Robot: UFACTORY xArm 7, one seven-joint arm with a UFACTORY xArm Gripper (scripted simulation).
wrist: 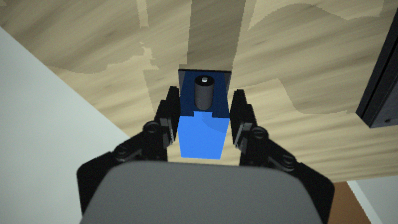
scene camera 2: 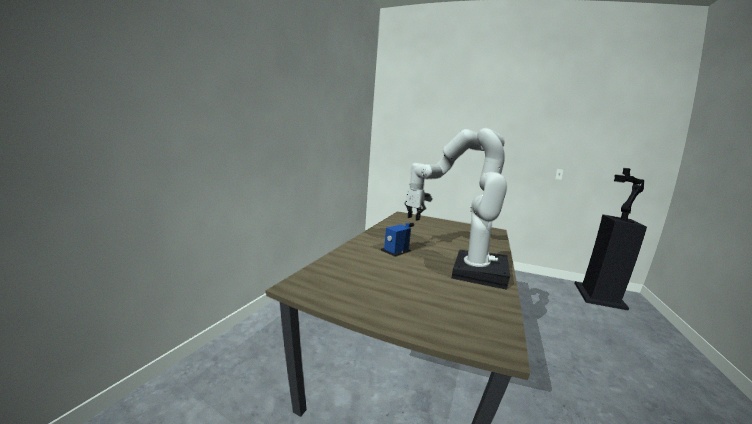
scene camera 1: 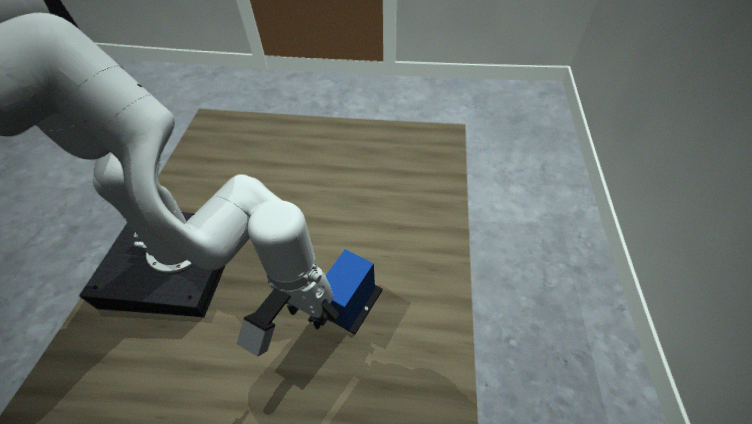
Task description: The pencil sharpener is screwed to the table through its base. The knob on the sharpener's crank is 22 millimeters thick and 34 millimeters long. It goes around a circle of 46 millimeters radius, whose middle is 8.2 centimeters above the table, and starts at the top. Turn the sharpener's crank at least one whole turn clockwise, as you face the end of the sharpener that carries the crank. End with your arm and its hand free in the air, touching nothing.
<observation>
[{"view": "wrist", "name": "my gripper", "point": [205, 100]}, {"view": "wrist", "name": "blue pencil sharpener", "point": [199, 138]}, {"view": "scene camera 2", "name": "blue pencil sharpener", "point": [397, 238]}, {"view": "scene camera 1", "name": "my gripper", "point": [309, 315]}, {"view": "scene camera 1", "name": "blue pencil sharpener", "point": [351, 278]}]
</observation>
